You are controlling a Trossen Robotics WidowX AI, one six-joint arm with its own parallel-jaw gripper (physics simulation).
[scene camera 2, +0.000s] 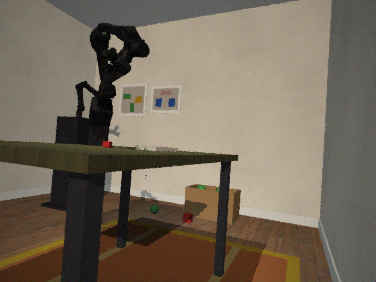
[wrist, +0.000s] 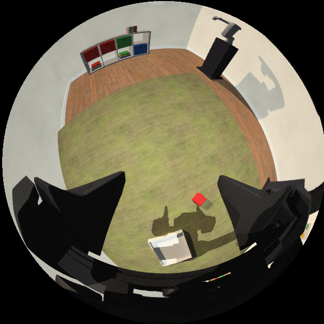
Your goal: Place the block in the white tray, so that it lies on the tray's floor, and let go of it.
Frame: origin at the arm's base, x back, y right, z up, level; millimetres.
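Where they show: gripper, fingertip midpoint: (scene camera 2: 105, 84); arm's base, link origin: (scene camera 2: 102, 104).
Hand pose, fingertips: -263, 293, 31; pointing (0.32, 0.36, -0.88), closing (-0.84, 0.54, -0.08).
Observation:
Each offset is from my fingertips to the top centre of the thing, as dx, dy, dz. "*": to the spot under its first point. Level surfaces: height alone.
A red block @(+79, -138, -234) (scene camera 2: 107, 144) (wrist: 199, 199) lies on the green table top @(dz -263) (scene camera 2: 45, 148) (wrist: 150, 130). The white tray @(* -171, -260, -253) (scene camera 2: 166, 149) (wrist: 171, 248) stands on the same table, apart from the block; in the wrist view it is below and a little left of the block. My gripper (wrist: 173, 178) is open, with its two dark fingers wide apart and nothing between them. It is high above the table; in the scene view the arm is raised and folded, and the fingers cannot be made out there. In the wrist view the block shows toward the right finger.
A second arm on a dark pedestal (scene camera 2: 71, 131) (wrist: 219, 57) stands beyond the table. A shelf unit (wrist: 150, 42) is at the far wall. A cardboard box (scene camera 2: 210, 206), a green ball (scene camera 2: 154, 209) and a red cube (scene camera 2: 187, 217) are on the floor.

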